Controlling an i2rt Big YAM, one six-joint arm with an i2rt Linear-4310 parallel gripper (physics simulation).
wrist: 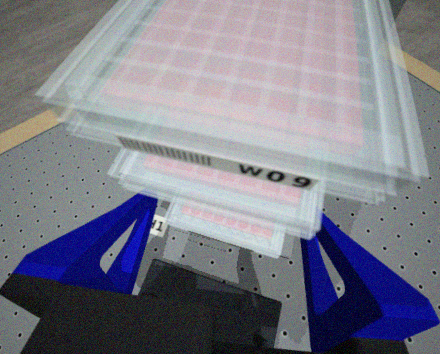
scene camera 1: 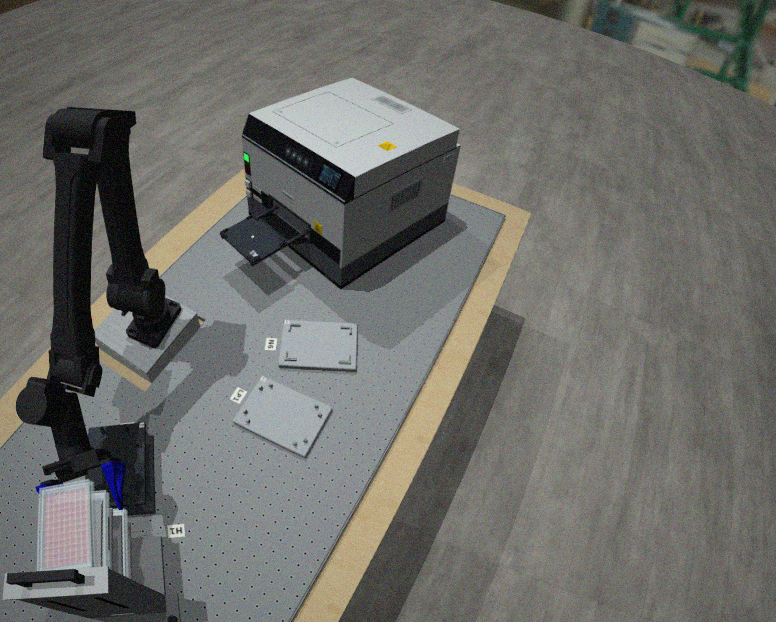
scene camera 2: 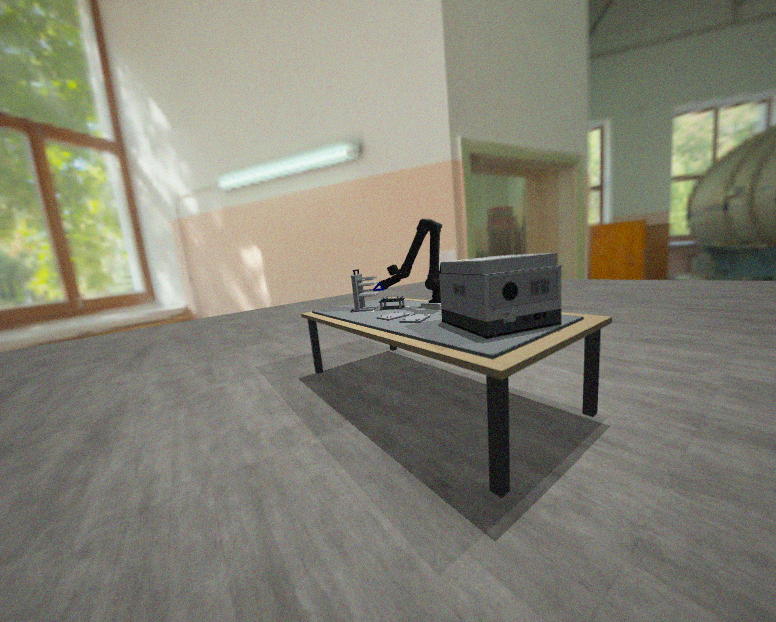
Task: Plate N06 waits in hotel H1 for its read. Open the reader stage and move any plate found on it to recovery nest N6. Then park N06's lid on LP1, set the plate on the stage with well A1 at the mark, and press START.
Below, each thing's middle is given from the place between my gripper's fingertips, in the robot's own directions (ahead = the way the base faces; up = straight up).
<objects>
Right now the rack post (scene camera 1: 122,590) is 60 mm ahead of my hand, 100 mm to the right of it and 10 mm below it. Round my hand: reader stage (scene camera 1: 266,242): 40 mm behind, 740 mm to the left, 40 mm below; then N6 pad (scene camera 1: 331,346): 180 mm ahead, 540 mm to the left, 130 mm below.
</objects>
